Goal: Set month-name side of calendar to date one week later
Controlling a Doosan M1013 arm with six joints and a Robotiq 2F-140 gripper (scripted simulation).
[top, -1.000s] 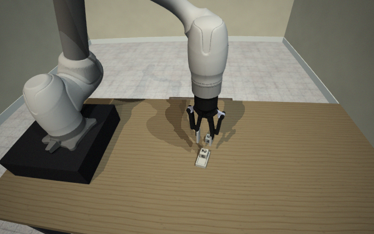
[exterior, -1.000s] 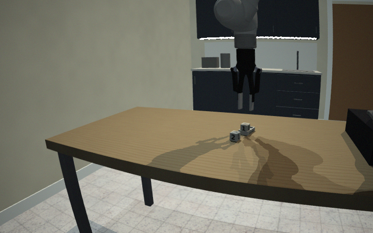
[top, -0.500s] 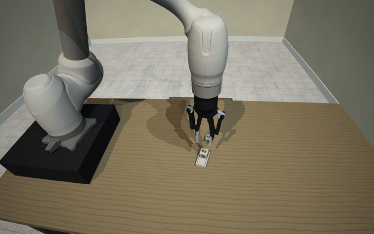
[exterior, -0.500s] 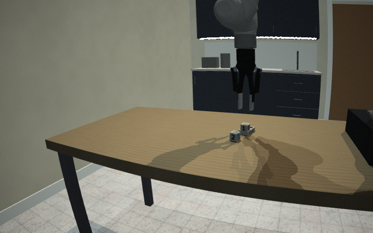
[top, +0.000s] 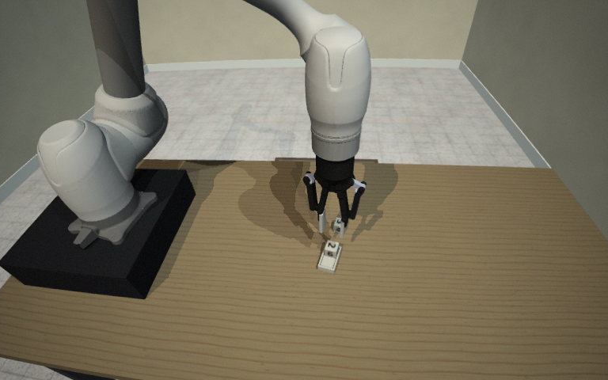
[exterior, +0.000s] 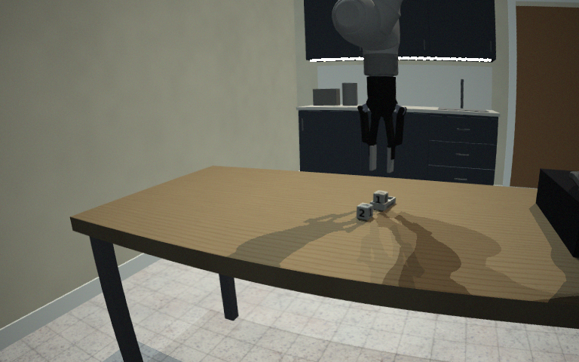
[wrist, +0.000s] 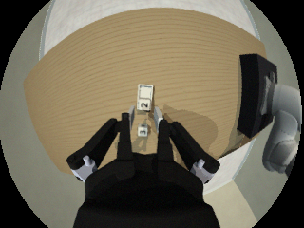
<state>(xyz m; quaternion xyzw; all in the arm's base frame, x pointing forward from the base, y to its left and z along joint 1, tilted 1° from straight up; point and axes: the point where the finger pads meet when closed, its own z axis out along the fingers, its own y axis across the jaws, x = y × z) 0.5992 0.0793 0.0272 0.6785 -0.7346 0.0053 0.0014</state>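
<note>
The white tray is 2 cm to the right of my hand and 12 cm below it.
</note>
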